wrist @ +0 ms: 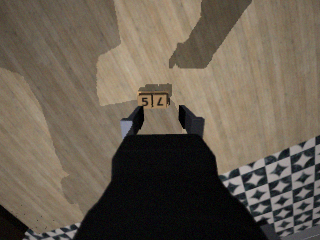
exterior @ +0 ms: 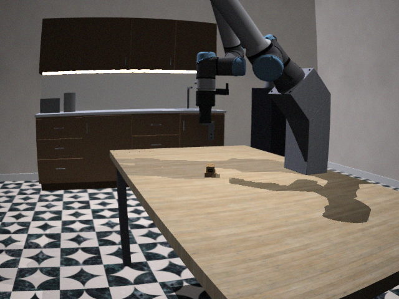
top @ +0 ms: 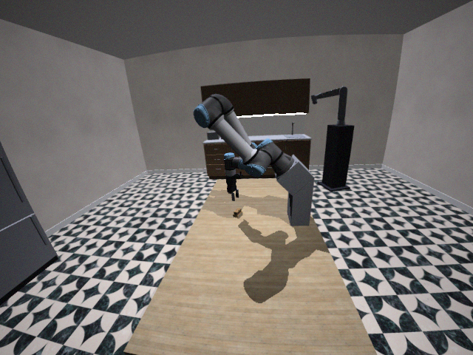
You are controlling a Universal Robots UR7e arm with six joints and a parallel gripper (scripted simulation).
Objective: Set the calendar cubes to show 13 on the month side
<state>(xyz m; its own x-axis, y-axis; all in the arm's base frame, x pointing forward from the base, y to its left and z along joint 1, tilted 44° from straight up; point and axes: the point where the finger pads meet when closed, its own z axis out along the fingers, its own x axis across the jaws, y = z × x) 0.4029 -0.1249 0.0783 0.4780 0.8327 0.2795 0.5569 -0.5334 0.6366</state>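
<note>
Right now the wooden tray is 160 mm below my hand, 10 mm to the right of it and 10 mm behind it.
</note>
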